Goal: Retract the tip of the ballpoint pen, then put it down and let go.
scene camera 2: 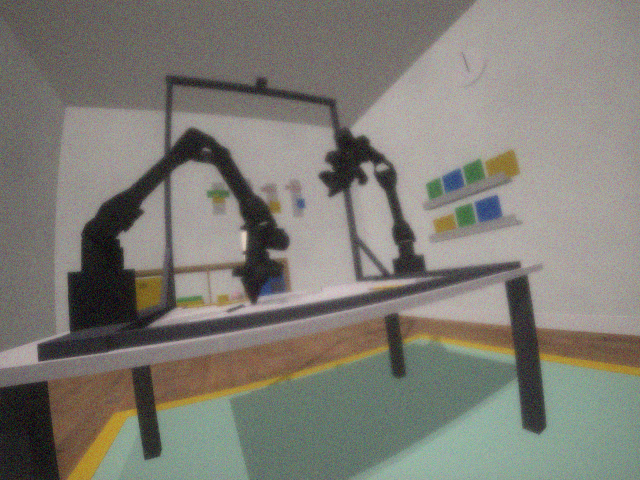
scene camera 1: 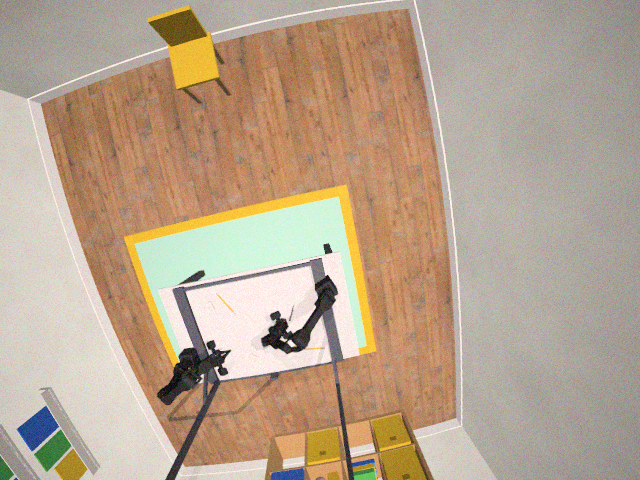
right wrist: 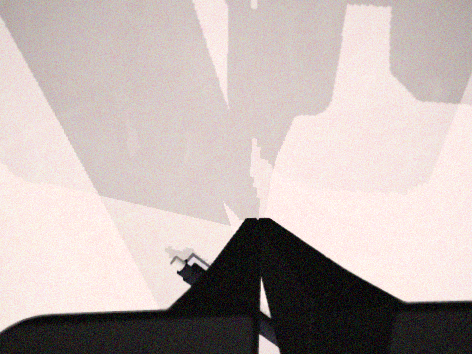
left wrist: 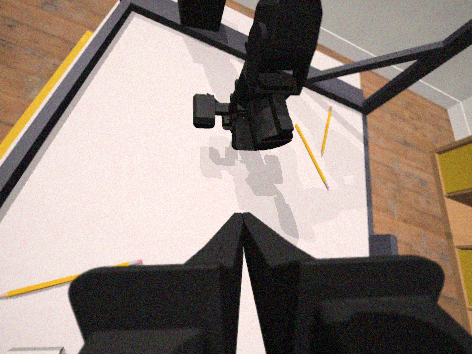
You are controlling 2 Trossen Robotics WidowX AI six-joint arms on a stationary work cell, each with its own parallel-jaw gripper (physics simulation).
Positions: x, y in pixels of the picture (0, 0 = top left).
Scene:
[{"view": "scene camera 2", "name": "left gripper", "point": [329, 196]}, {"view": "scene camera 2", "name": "right gripper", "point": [253, 304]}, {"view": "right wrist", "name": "right gripper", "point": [257, 230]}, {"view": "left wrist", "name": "left gripper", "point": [241, 220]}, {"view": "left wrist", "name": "right gripper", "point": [232, 131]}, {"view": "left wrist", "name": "dark frame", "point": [429, 57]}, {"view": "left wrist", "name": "dark frame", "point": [31, 141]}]

